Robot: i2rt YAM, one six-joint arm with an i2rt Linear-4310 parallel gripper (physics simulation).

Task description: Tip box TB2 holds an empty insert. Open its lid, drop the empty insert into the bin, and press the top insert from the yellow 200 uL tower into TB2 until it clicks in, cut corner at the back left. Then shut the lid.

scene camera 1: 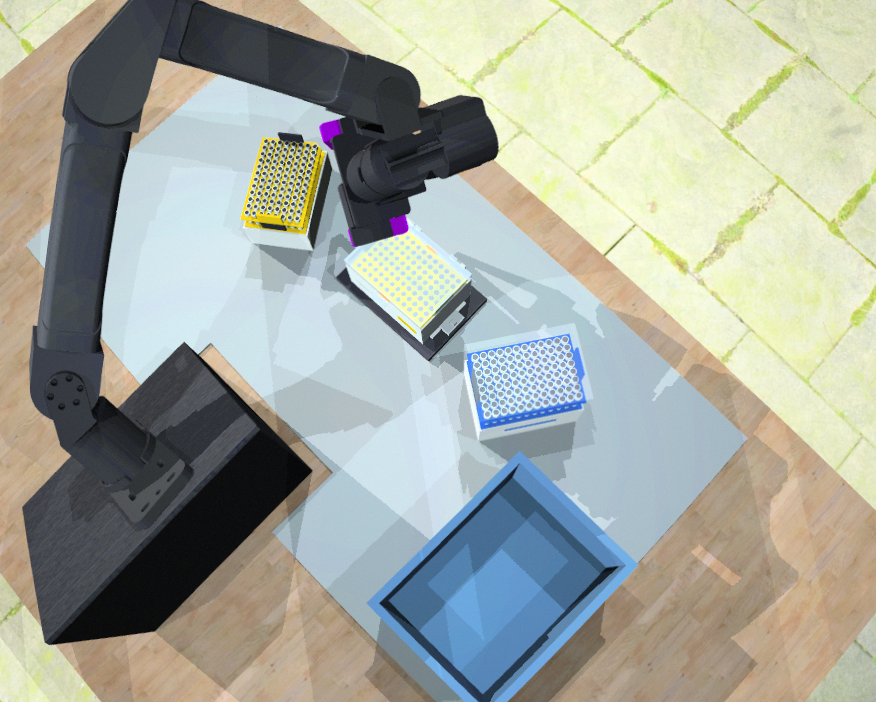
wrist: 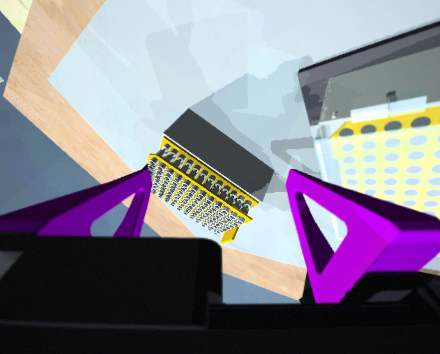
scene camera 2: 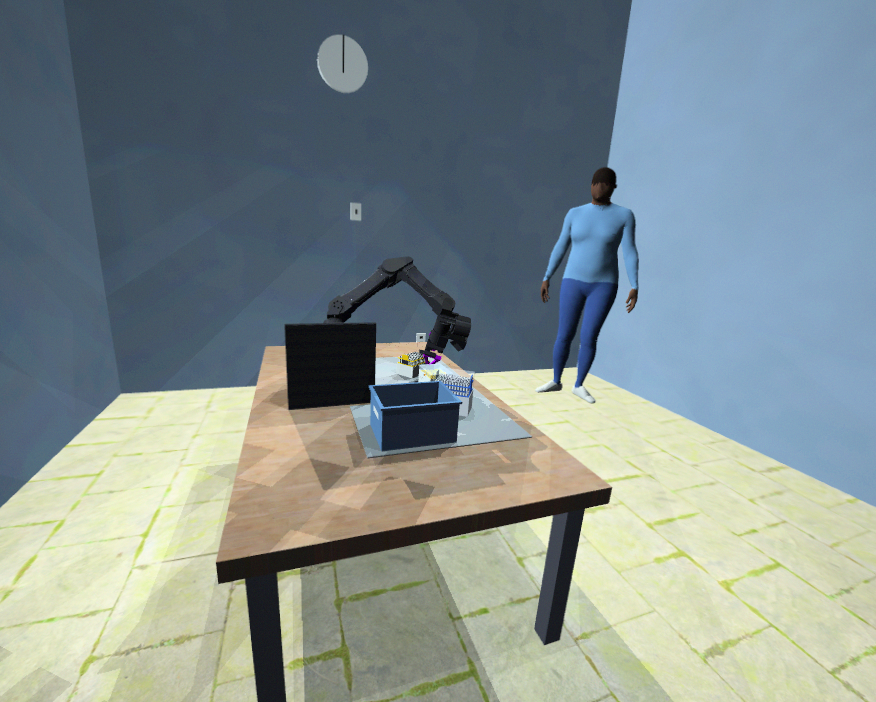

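Observation:
Tip box TB2 (scene camera 1: 409,277) (wrist: 395,165) stands on a dark base (scene camera 1: 476,300) on the mat. Its clear lid looks shut over a yellow insert whose holes show no tips. The yellow tower (scene camera 1: 285,182) (wrist: 200,192) stands beyond it, with tip-filled yellow inserts stacked on a white and dark box. My gripper (scene camera 1: 364,179) (scene camera 2: 432,359) (wrist: 219,176) is open and empty, above and between the tower and TB2. In the wrist view the tower shows between the fingers, farther away. The blue bin (scene camera 1: 575,511) (scene camera 2: 420,429) stands at the other end of the mat.
A blue tip rack in a white box (scene camera 1: 526,380) (scene camera 2: 462,394) stands between TB2 and the bin. The black pedestal (scene camera 1: 182,511) (scene camera 2: 330,365) carries the arm beside the mat (scene camera 1: 365,438). A person (scene camera 2: 599,241) stands beyond the wooden table (scene camera 2: 350,497).

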